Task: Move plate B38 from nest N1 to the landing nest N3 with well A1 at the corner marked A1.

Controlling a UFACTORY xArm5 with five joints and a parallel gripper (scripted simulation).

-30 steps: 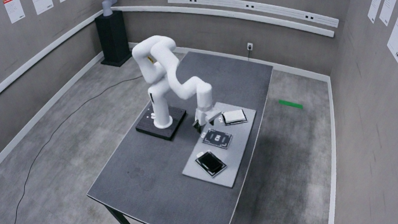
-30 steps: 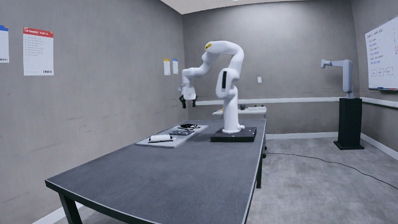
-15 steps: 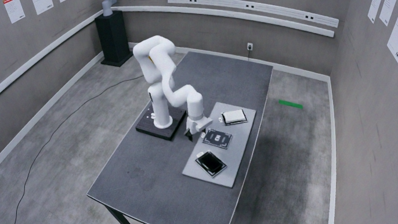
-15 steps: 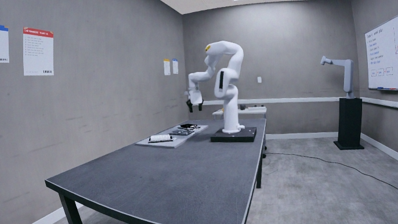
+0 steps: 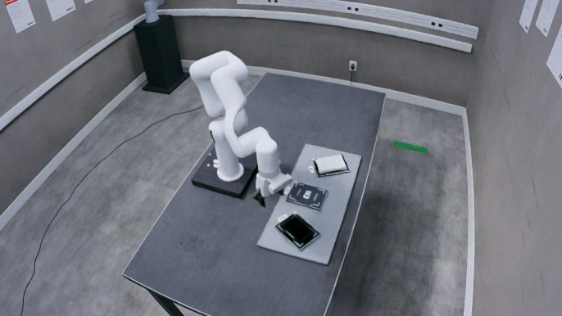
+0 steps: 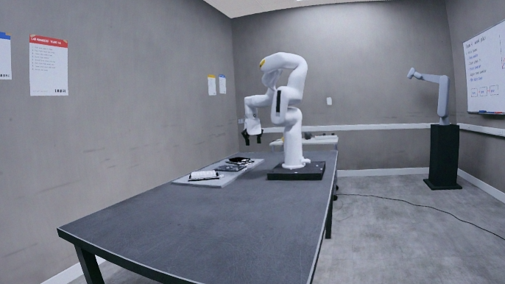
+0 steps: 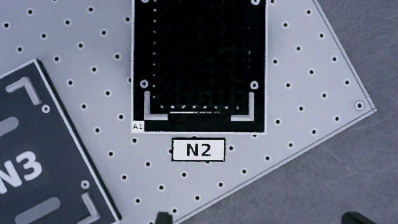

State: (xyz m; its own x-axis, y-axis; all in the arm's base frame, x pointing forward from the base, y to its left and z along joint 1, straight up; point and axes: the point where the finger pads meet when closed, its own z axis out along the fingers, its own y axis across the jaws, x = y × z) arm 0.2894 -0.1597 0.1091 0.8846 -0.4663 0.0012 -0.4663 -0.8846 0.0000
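Right now the white plate is 140 mm ahead of my hand, 380 mm to the left of it and 110 mm below it. From my hand the other things lie so: dark-framed nest (140 mm ahead, 380 mm to the left, 130 mm below); then black plate (120 mm ahead, 30 mm to the right, 110 mm below).
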